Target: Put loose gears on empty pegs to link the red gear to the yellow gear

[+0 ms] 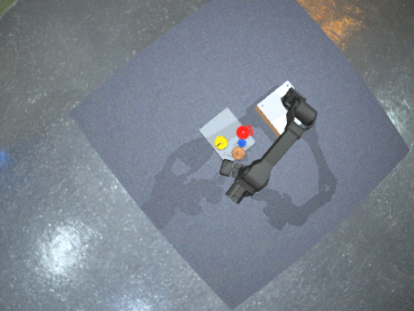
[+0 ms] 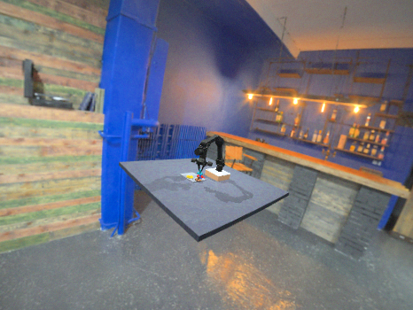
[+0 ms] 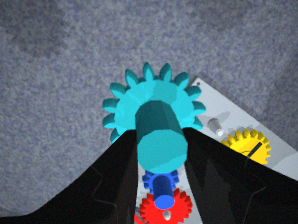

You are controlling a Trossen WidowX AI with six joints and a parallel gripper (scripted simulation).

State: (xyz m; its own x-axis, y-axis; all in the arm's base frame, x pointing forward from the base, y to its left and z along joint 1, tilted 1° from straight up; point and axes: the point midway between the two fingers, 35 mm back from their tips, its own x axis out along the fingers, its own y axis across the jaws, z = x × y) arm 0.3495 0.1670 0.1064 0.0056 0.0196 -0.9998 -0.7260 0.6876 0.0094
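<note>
Right now my gripper tip is 100 mm above the orange gear, 70 mm to the left of it and 40 mm past it. From my gripper tip the other things lie so: blue gear: 100 mm to the right, 100 mm below, 70 mm behind; cyan gear: 10 mm below; red gear: 140 mm to the right, 110 mm below, 100 mm behind.
</note>
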